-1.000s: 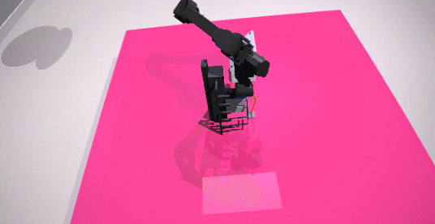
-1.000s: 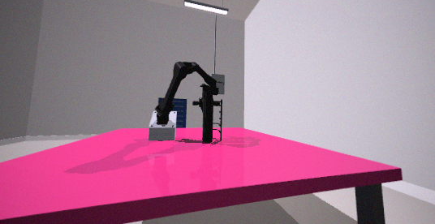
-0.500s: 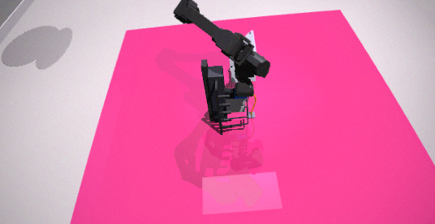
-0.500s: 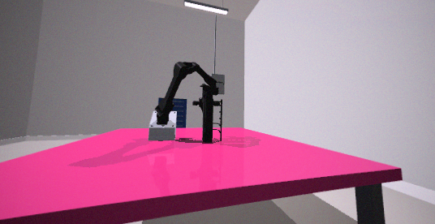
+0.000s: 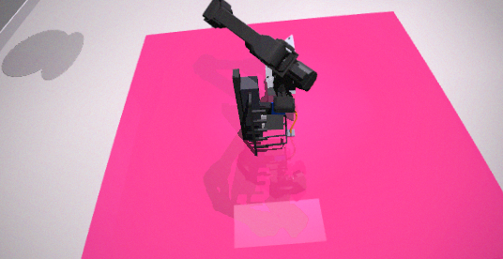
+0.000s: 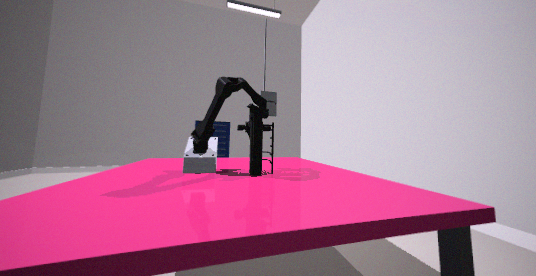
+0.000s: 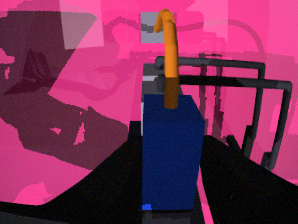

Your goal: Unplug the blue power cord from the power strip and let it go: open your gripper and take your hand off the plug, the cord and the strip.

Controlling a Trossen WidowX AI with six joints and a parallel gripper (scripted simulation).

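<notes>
My gripper tip is now 3 cm to the left of the blue plug.
</notes>
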